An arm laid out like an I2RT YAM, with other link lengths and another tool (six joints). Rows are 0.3 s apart.
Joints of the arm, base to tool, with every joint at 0 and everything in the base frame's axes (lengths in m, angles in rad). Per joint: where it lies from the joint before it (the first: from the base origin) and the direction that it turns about. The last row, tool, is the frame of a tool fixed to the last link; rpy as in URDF.
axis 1: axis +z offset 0 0 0.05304
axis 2: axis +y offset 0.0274 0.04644 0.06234
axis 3: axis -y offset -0.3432 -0.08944 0
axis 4: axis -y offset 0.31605 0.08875 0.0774
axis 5: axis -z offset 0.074 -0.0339 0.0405
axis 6: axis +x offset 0.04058 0 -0.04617
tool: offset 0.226 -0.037 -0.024 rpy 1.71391 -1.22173 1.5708
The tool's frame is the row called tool.
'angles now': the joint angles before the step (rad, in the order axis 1, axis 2, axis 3, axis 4, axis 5, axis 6). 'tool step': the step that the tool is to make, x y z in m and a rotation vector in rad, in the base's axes. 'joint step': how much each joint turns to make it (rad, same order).
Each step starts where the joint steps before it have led.
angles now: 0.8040 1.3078 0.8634 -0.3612 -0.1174 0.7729
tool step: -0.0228 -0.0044 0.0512 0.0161 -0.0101 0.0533
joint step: 0.0151 -0.0886 0.0870 -0.1603 -0.0293 -0.0249
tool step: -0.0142 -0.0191 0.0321 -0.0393 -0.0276 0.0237
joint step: 0.0153 -0.0571 0.0746 -0.1472 0.0277 -0.0391
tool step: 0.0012 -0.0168 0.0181 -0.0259 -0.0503 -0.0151
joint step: 0.0090 -0.0405 0.0267 -0.0548 0.0561 -0.0209
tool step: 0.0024 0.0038 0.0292 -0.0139 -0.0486 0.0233
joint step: 0.0281 0.0122 0.0843 -0.0521 0.0358 -0.0291
